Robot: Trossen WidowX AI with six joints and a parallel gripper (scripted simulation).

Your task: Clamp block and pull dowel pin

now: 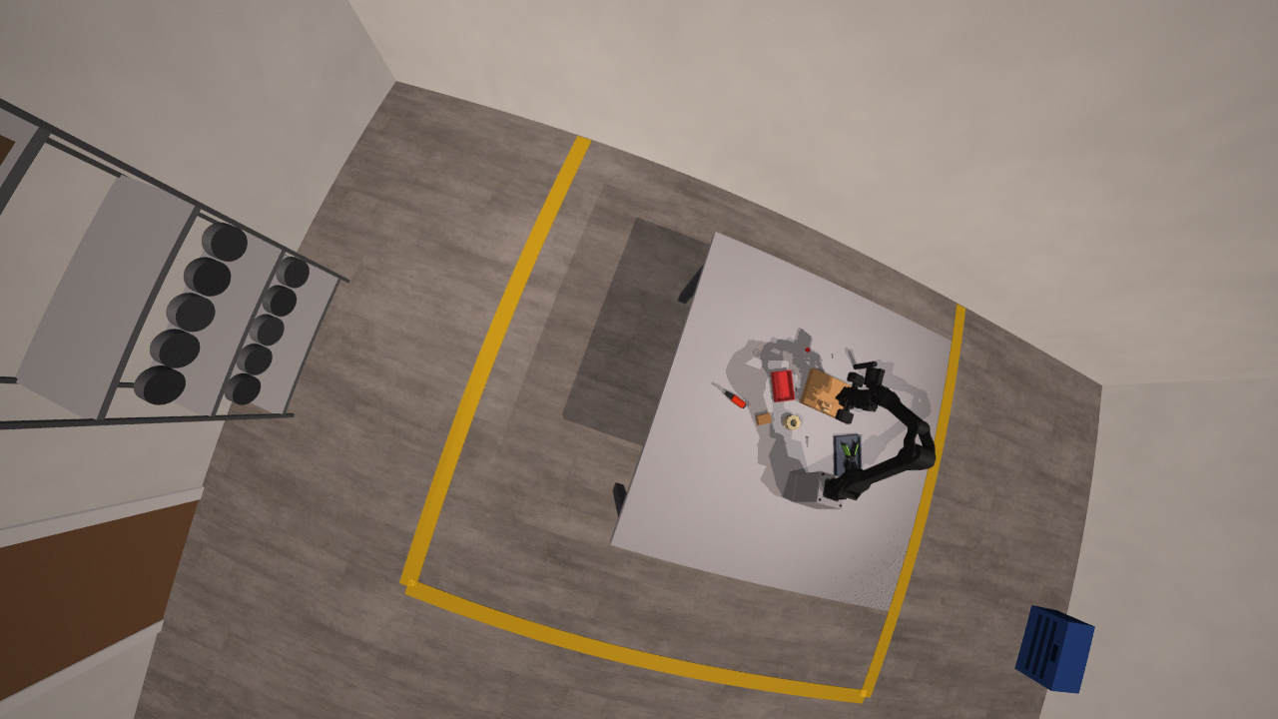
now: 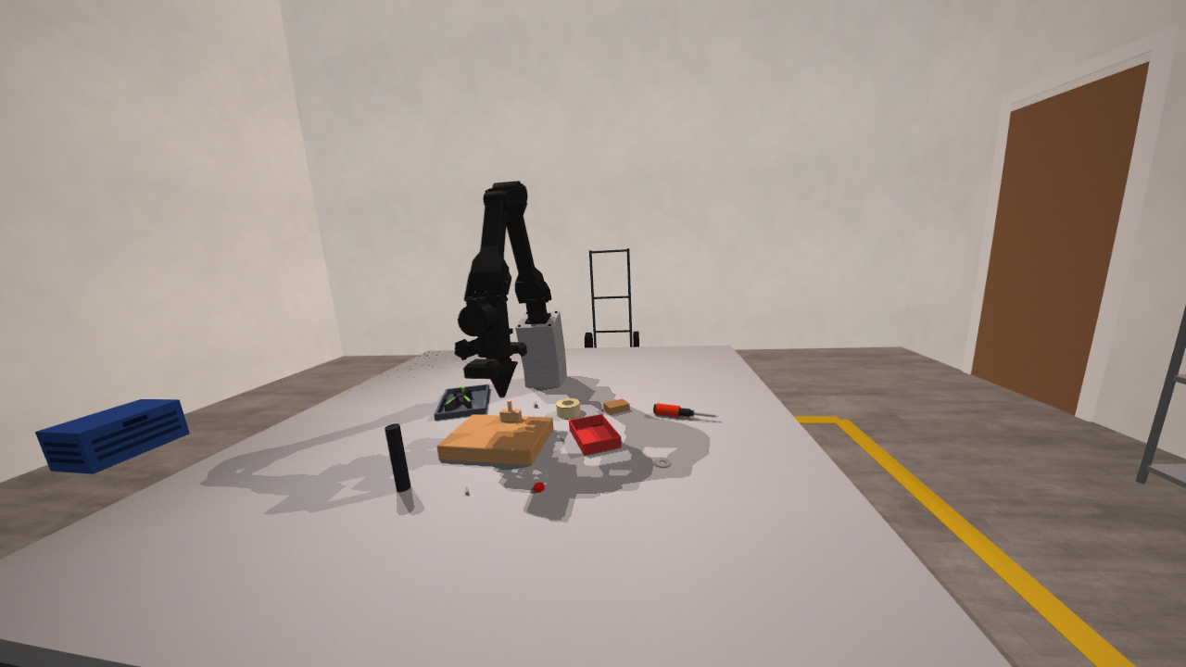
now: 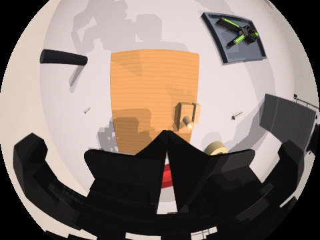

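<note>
The dowel pin is 8 cm below my hand and 3 cm behind it. The rest, counted from my hand: bench stop (9 cm below, 5 cm behind, 1 cm to the right); then wooden board (12 cm below, 2 cm ahead, 1 cm to the right); then small wooden block (9 cm below, 3 cm behind).
</note>
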